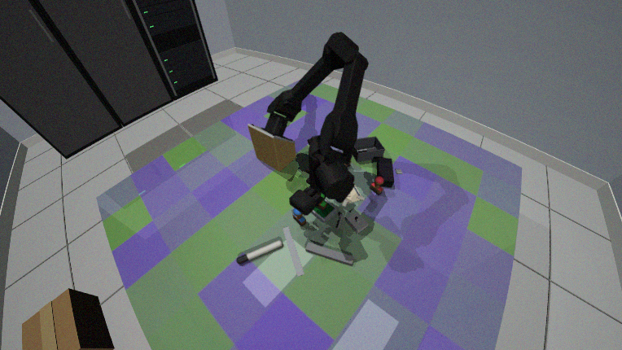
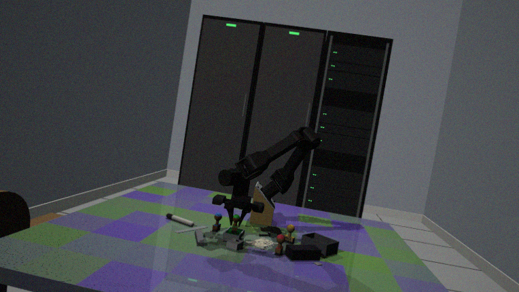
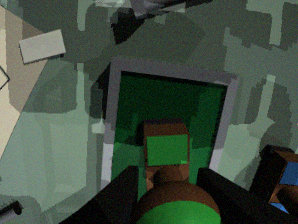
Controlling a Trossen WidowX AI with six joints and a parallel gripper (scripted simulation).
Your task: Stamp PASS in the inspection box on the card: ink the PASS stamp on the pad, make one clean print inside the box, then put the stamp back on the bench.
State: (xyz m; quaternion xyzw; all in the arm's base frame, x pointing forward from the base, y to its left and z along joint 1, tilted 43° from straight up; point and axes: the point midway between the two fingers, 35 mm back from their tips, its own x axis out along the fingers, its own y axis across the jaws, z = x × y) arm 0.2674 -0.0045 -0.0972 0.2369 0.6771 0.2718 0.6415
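My gripper tip is right at the green-knobbed stamp. Round my gripper tip: green ink pad (30 mm below); pale card (110 mm to the left, 40 mm below, 20 mm ahead); blue-knobbed stamp (70 mm to the right, 20 mm below, 20 mm behind).
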